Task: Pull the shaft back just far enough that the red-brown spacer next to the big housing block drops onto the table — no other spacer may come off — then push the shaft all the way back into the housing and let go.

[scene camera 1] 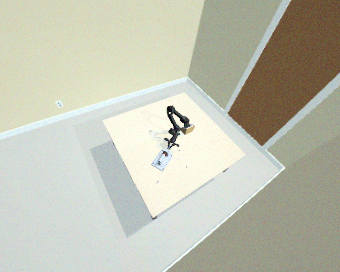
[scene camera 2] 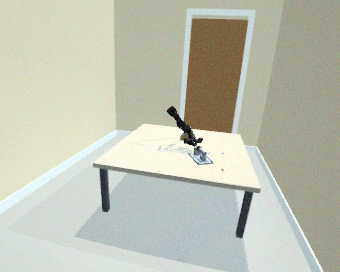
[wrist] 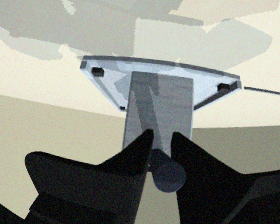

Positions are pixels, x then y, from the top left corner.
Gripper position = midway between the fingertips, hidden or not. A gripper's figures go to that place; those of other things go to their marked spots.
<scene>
The gripper (wrist: 161, 136): 0.10 m from the lens. A light grey base plate (wrist: 154, 93) is 0.13 m from the lens.
</scene>
